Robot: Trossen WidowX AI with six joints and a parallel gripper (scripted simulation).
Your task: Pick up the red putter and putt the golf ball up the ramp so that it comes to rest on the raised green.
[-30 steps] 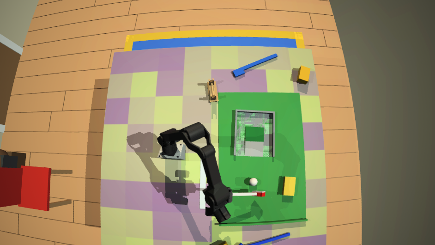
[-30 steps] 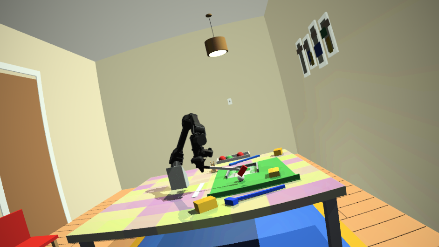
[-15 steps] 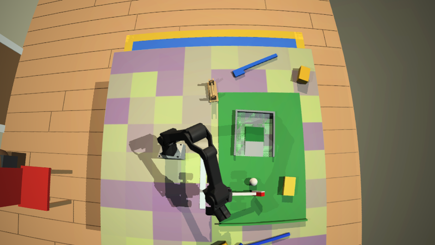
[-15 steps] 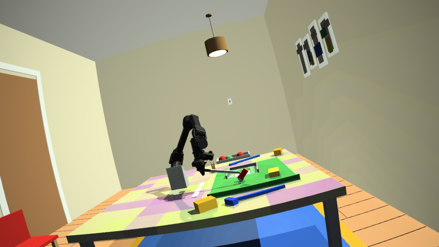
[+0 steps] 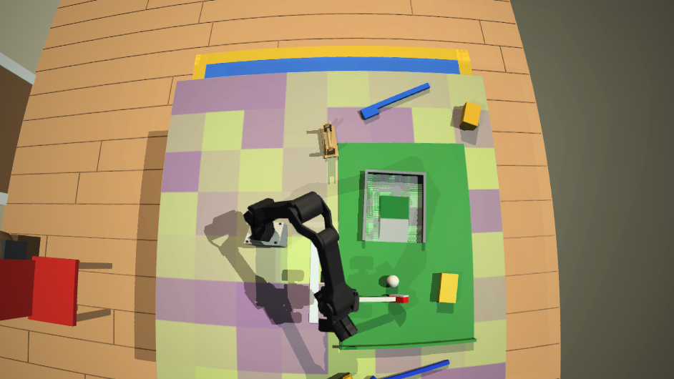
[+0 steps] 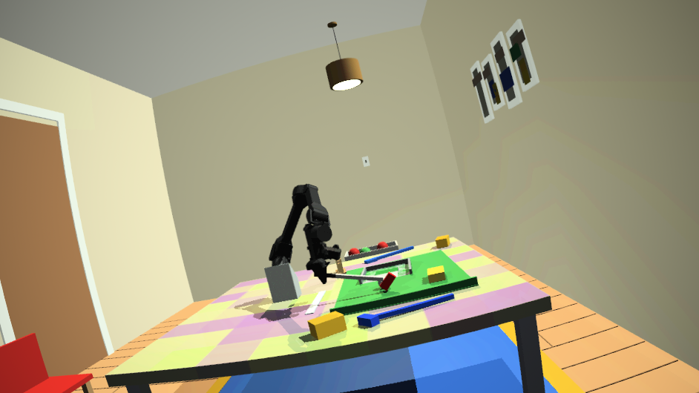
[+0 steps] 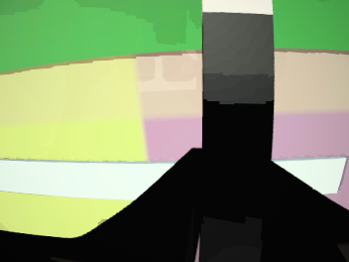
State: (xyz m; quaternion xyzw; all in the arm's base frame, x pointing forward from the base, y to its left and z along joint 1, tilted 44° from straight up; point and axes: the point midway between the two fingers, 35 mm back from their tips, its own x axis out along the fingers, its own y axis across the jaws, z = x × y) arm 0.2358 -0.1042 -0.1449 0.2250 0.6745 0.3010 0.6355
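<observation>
Now: gripper tip 60 mm past the white strip, 50 mm to the right of it and 70 mm above it. Also, from my gripper tip: white golf ball 200 mm ahead, 70 mm to the left, 50 mm below.
</observation>
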